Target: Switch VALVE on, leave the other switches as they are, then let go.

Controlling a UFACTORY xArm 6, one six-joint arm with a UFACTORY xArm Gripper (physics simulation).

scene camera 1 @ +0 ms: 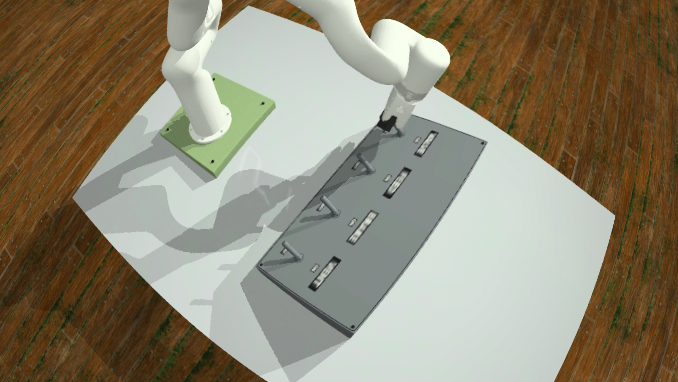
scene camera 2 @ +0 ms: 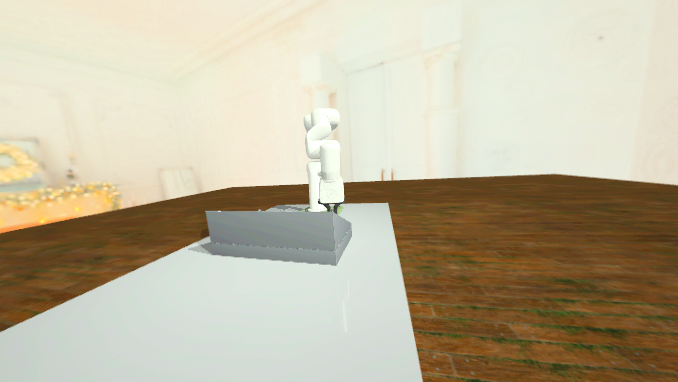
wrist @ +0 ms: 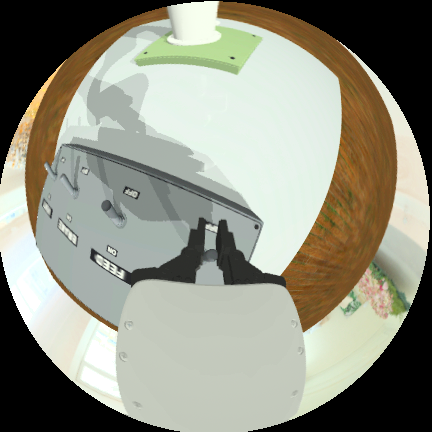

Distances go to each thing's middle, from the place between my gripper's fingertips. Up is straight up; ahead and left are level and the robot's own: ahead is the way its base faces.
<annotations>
Right now the grey switch panel (scene camera 1: 348, 261) is 170 mm to the right of my hand, 120 mm ahead of it and 20 mm below it.
</annotations>
